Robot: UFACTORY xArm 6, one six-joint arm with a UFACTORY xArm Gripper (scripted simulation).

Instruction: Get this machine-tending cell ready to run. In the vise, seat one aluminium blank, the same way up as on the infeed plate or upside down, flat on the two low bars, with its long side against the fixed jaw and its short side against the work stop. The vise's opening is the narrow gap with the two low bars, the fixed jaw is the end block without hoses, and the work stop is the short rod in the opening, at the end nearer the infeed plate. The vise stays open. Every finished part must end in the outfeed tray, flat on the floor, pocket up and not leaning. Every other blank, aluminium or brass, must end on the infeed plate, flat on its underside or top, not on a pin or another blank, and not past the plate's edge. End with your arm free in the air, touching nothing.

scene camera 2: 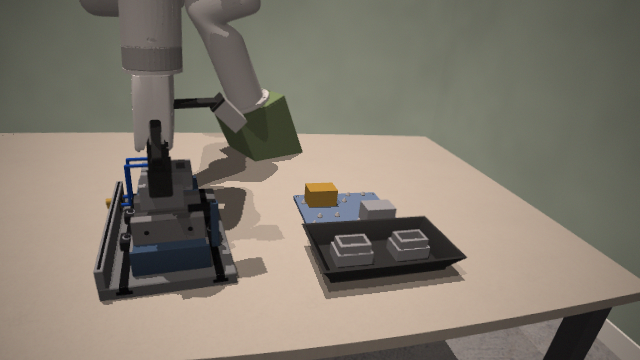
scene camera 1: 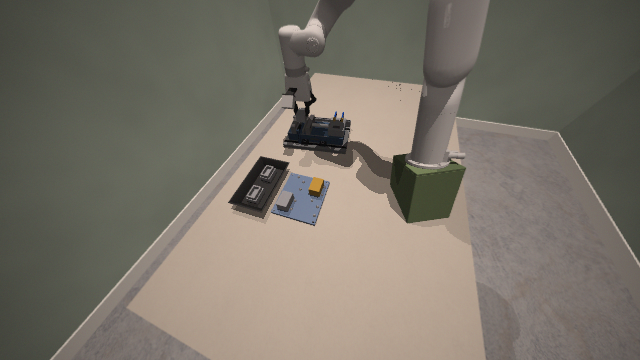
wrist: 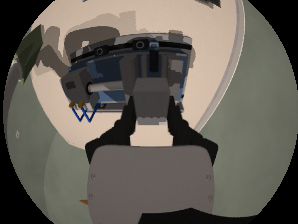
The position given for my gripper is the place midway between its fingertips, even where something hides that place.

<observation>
my gripper: scene camera 2 161, 189; scene camera 1 302, 114; wrist 151, 103
</observation>
